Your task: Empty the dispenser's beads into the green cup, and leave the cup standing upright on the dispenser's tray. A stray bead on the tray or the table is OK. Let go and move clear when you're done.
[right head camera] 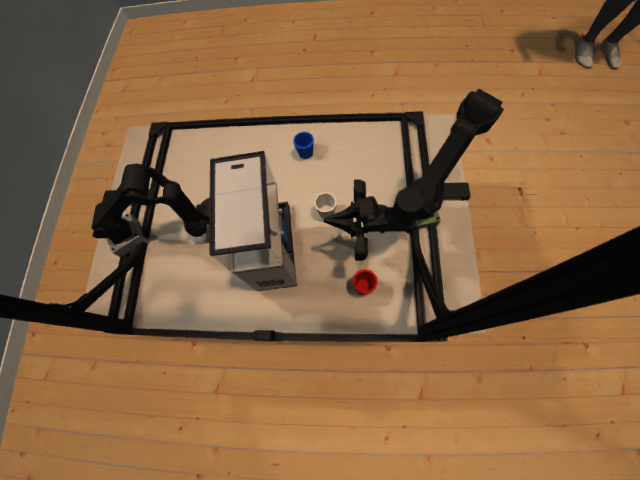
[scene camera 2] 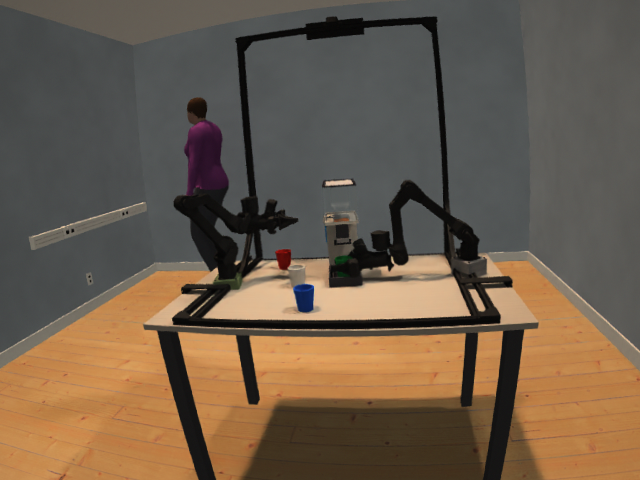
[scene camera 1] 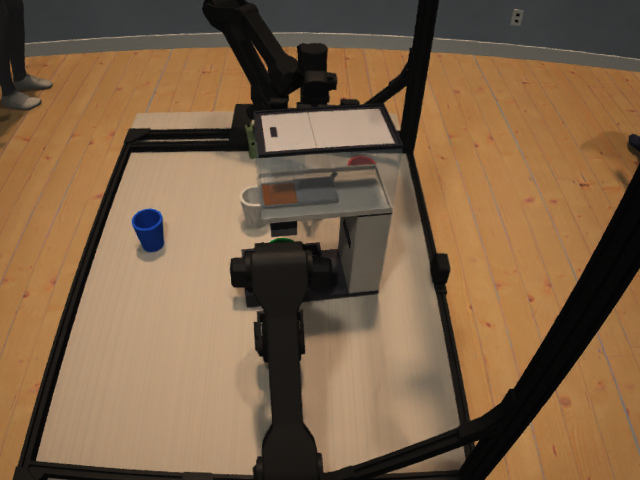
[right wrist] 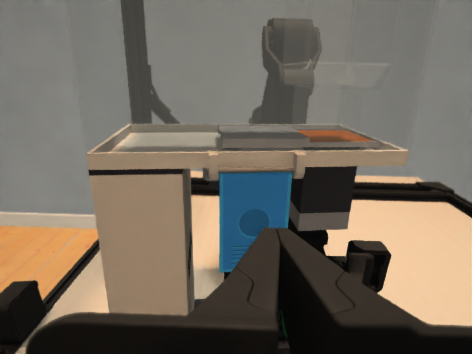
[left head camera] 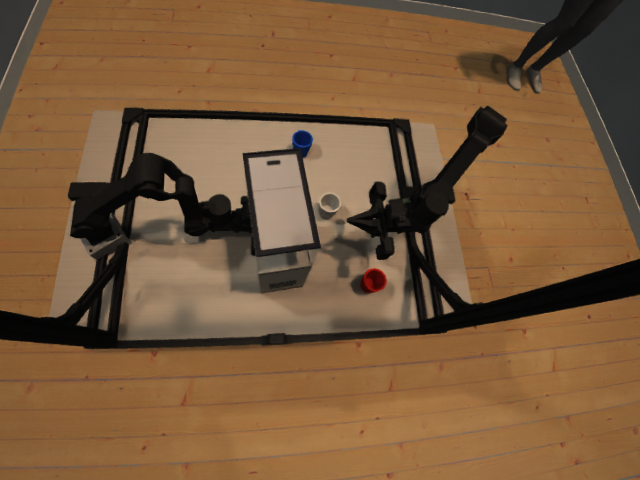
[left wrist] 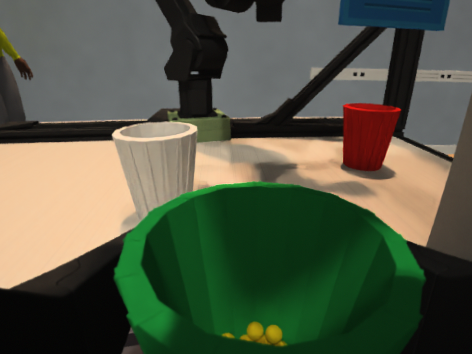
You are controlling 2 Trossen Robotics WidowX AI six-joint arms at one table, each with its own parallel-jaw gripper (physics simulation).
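Places are measured from the left arm's base along level axes (x right, y back, z down), in millimetres.
Pixels of known places: left gripper, fingertip midpoint: [scene camera 2: 333,264] [left wrist: 244,232]; right gripper, fingertip midpoint: [right head camera: 323,219] [scene camera 2: 298,220] [right wrist: 274,239] [left head camera: 347,220]; left arm's base, link origin: [right head camera: 120,232] [scene camera 2: 469,257] [left head camera: 98,231]; right arm's base, link origin: [scene camera 2: 227,276] [left wrist: 196,114].
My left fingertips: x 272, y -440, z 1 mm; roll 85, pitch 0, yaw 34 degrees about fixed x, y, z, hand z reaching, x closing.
Ahead of a thing's pixels: the offset from my left fingertips to its middle. "*": to the spot under its first point.
The green cup {dx -22, dy +34, dz +12 mm} [left wrist: 270,240] [scene camera 2: 342,261] stands upright on the dispenser's dark tray {* dx -92, dy +0, dz +45 mm} [scene camera 2: 345,282], with several yellow beads {dx -9, dy +24, dz +34 mm} [left wrist: 264,335] visible at its bottom. My left gripper [left wrist: 244,232] is open, its fingers on either side of the cup. The dispenser {dx +27, dy +55, dz -120 mm} [left head camera: 284,217] [right head camera: 240,211] [scene camera 1: 366,253] [right wrist: 142,240] has a blue panel {dx +70, dy +12, dz -119 mm} [right wrist: 255,200] [left wrist: 393,12] hanging down on its side. No beads can be made out in its clear upper part. My right gripper [left head camera: 350,220] [right head camera: 326,220] [scene camera 2: 296,220] [right wrist: 274,239] is shut and empty, raised above the table, apart from the dispenser.
A white cup {dx +22, dy -139, dz +24 mm} [left head camera: 329,204] [right head camera: 325,203] [left wrist: 160,165] stands between the dispenser and my right gripper. A red cup {dx +280, dy -97, dz +24 mm} [left head camera: 373,280] [right head camera: 364,282] [left wrist: 370,135] stands near the right gripper's side. A blue cup {dx -203, dy -205, dz +24 mm} [left head camera: 302,142] [scene camera 1: 148,229] [scene camera 2: 304,298] stands beyond the dispenser in the left head view.
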